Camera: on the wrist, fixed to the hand. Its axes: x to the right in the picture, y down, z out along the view.
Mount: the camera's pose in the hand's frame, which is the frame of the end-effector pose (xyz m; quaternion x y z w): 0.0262 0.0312 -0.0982 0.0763 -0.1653 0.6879 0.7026
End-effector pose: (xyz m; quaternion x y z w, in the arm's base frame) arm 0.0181 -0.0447 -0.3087 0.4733 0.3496 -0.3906 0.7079
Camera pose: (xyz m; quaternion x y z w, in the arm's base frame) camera 0.0452 0.0498 -0.3492 0.5625 -0.2268 0.1076 0.7878
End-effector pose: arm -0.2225 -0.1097 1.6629 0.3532 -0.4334 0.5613 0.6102
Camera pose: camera -0.2406 -0.0059 1.6486 -0.0894 0.6055 -0.7888 0.0560
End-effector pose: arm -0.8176 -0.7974 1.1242 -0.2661 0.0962 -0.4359 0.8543
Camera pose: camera -0.8191 -0.8397 1.0267 -0.1277 0.0762 0.3181 0.9363
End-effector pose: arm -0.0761 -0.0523 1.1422 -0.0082 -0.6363 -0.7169 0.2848
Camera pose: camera -0.0505 -0.1536 1.1617 -0.5402 -0.5432 -0.2579 0.5887
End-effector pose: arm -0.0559 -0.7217 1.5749 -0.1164 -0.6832 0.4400 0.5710
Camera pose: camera 0.0117 -0.6401 1.5659 0.4355 0.4608 -0.7733 0.0055
